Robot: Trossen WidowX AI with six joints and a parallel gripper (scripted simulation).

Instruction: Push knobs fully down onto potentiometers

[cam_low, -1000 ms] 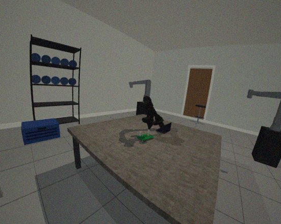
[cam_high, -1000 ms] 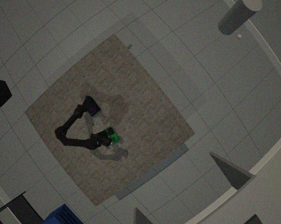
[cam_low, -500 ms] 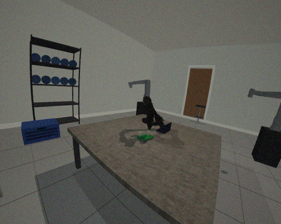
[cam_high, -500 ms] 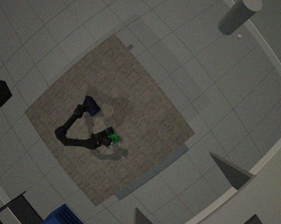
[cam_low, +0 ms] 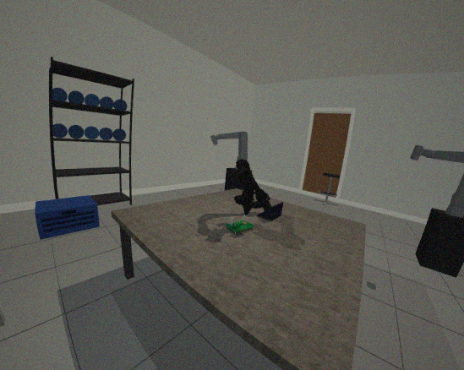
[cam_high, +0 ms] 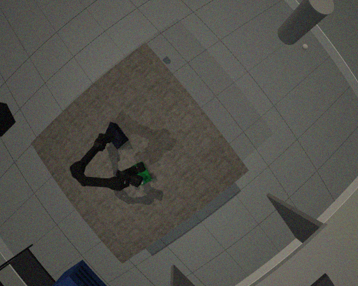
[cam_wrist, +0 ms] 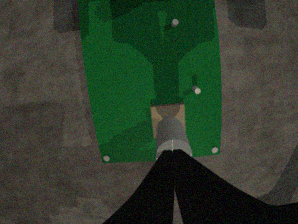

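My gripper tip is now 2 cm above the grey knob. Also, from my gripper tip: pale round knob (10 cm ahead, 2 cm to the right, 2 cm below).
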